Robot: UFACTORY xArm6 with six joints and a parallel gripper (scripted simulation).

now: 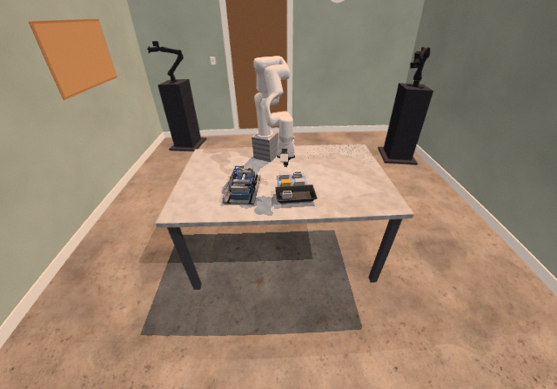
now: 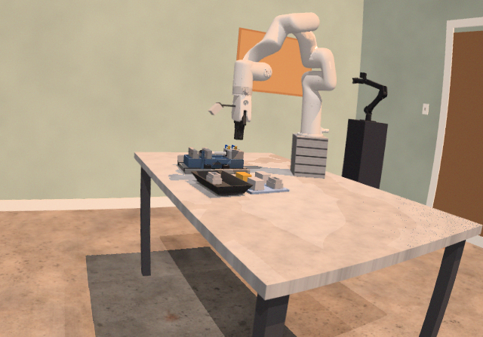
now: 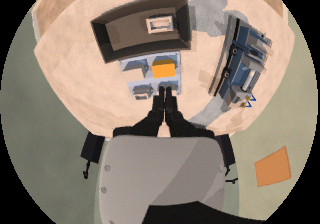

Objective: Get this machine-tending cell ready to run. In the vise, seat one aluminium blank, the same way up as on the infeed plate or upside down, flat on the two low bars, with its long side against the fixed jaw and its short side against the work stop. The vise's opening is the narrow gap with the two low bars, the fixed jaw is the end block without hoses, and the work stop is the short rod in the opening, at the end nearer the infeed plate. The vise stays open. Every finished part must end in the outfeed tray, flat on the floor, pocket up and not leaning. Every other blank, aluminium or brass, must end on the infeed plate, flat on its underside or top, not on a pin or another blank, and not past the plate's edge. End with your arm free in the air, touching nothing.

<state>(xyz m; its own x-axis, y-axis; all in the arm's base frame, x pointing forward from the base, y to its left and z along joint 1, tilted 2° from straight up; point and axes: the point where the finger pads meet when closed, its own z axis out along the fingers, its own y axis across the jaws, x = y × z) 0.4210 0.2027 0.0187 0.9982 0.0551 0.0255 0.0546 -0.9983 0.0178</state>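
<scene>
Now: the brass blank 170 mm below my hand and 30 mm behind it. From my hand the other things lie so: blue vise: 270 mm to the right, 160 mm below, 30 mm ahead.
</scene>
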